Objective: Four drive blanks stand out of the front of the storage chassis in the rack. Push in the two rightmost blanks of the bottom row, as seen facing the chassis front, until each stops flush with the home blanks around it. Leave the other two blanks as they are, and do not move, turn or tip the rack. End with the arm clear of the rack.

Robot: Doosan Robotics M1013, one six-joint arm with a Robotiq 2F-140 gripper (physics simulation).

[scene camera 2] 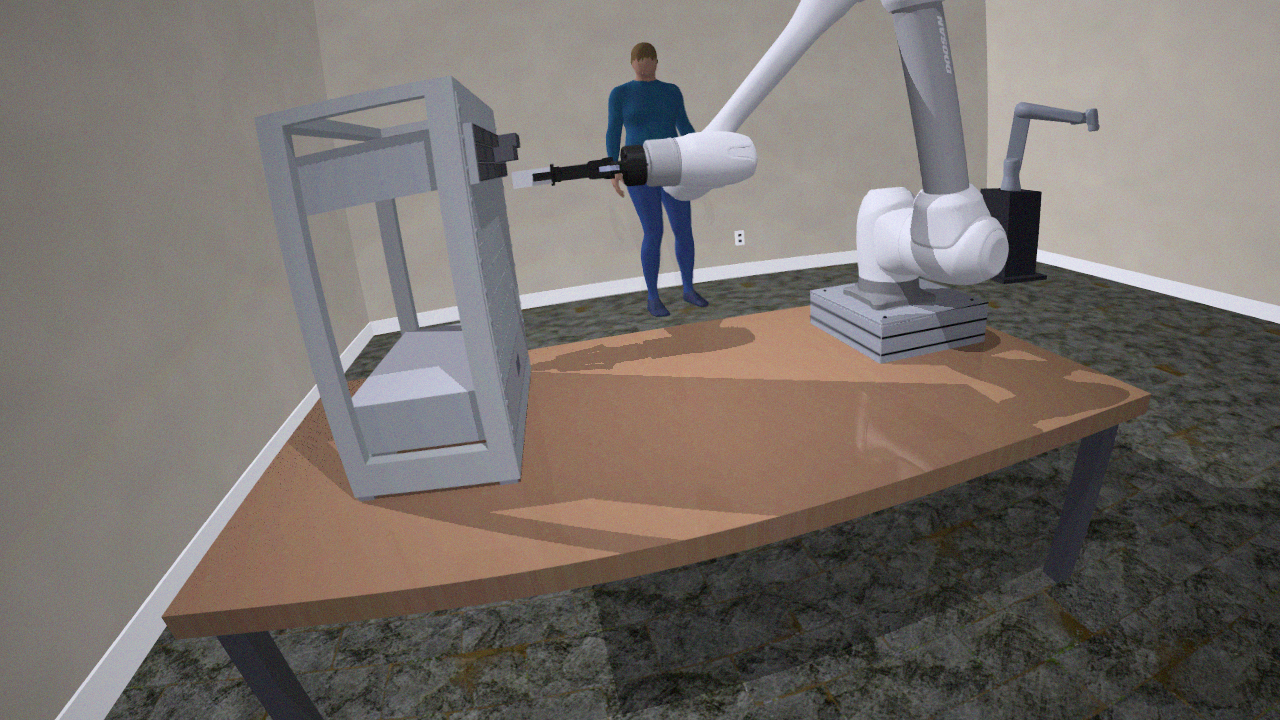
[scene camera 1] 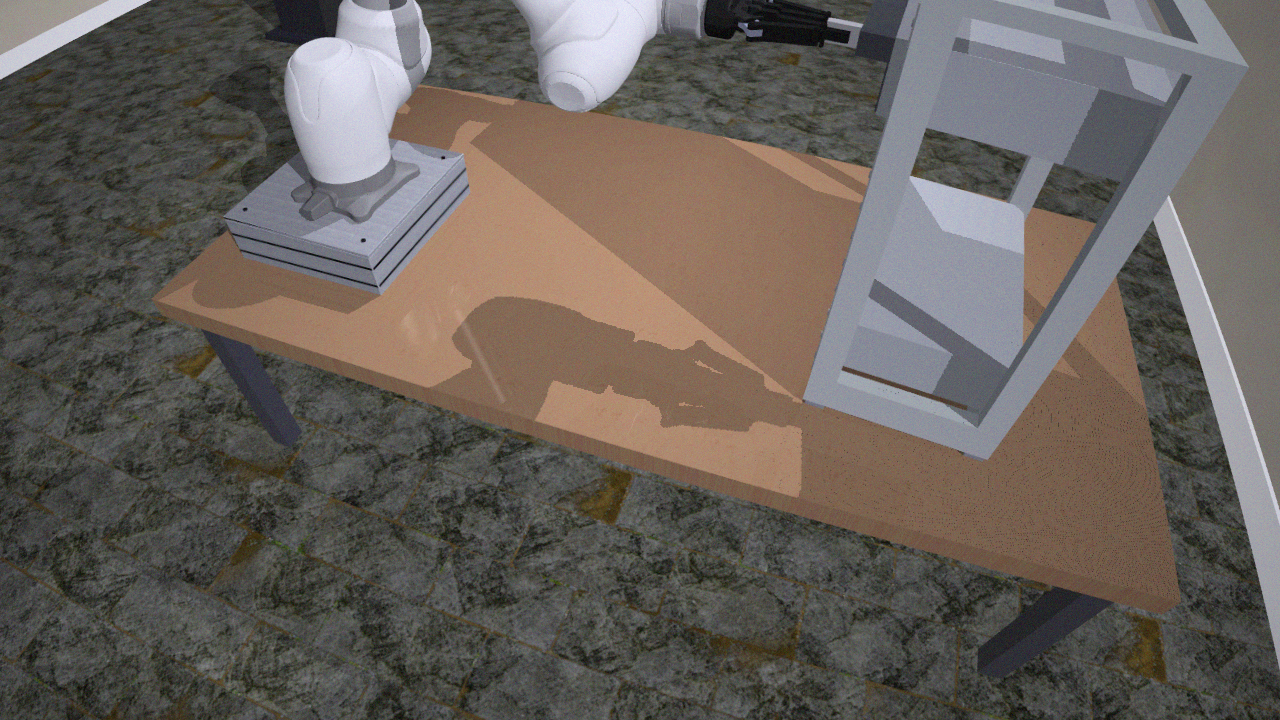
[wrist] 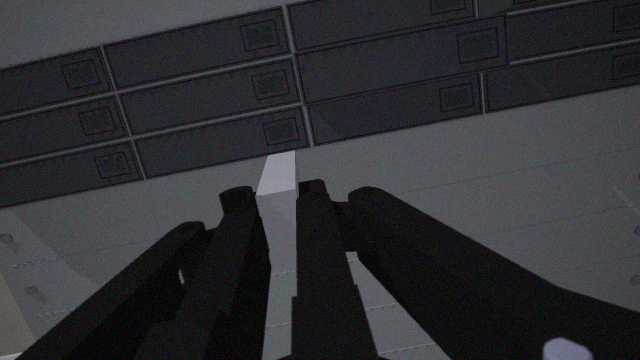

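Seen in the pictures: gripper, between the fingertips: (scene camera 2: 512, 180) (wrist: 286, 178); arm's base, origin of its link: (scene camera 2: 888, 296) (scene camera 1: 357, 185).
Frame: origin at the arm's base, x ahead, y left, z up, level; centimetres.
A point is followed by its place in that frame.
Note:
My gripper (scene camera 1: 838, 34) (scene camera 2: 541, 176) (wrist: 286, 178) @(z 36.3, x 85.2, y 18.9 cm) is shut with nothing gripped; a pale block-shaped tip shows at its fingers. In the scene camera 2 view it is level, in front of and slightly below the dark projecting blanks (scene camera 2: 508, 145) @(z 42.8, x 85.3, y 17.2 cm), with a gap. The chassis (scene camera 2: 481, 154) @(z 41.2, x 87.9, y 34.5 cm) sits high in the rack (scene camera 1: 881, 205) @(z 27.9, x 92.1, y -7.8 cm) (scene camera 2: 467, 268) @(z 25.5, x 91.1, y 42.6 cm). In the wrist view, the tip overlaps the edge below a bottom-row blank (wrist: 215, 145) @(z 38.5, x 88.0, y 23.2 cm). To its right, another bottom-row blank (wrist: 385, 112) @(z 38.5, x 88.1, y 12.5 cm) lies under a middle-row blank (wrist: 390, 67) @(z 41.2, x 84.6, y 12.5 cm) that stands out. The chassis's right end is cut off in the wrist view.
The rack stands on the wooden table (scene camera 1: 626, 250) @(z -9.8, x 50.4, y 13.8 cm) (scene camera 2: 716, 429) @(z -9.7, x 55.3, y 34.3 cm). The arm's base is on a layered grey block (scene camera 1: 304, 241) @(z -1.0, x 1.3, y -16.6 cm) (scene camera 2: 930, 335) @(z -5.3, x -1.8, y 16.6 cm) at the other end. A person (scene camera 2: 648, 116) stands beyond the table. Another small arm (scene camera 2: 1015, 152) stands on a black pedestal.

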